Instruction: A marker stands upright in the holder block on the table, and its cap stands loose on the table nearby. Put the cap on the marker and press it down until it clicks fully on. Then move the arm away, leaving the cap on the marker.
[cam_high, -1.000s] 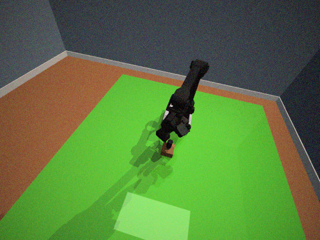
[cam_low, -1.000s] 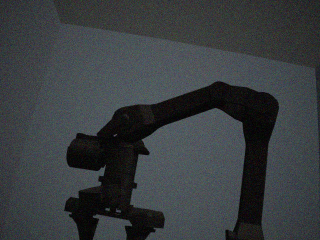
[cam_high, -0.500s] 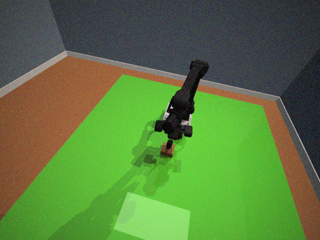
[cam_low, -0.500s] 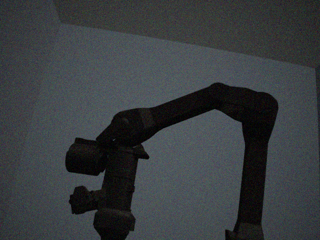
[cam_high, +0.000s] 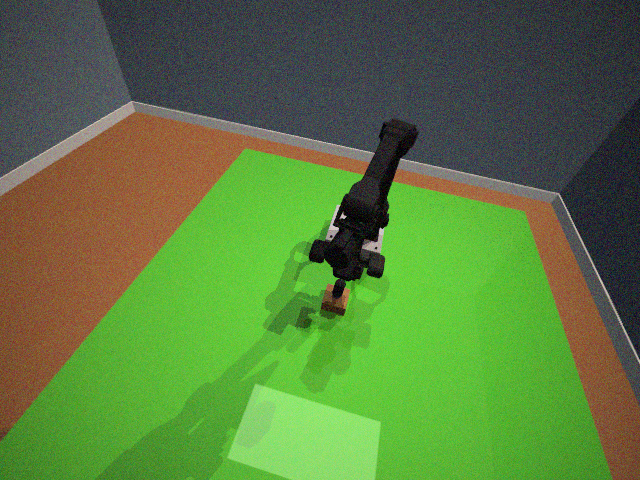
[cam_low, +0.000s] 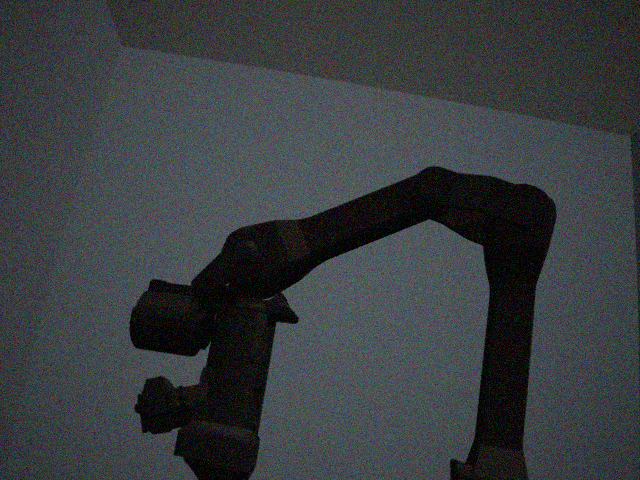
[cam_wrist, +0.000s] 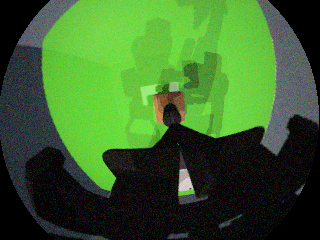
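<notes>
The marker cap lies 50 mm below my gripper tip.
</notes>
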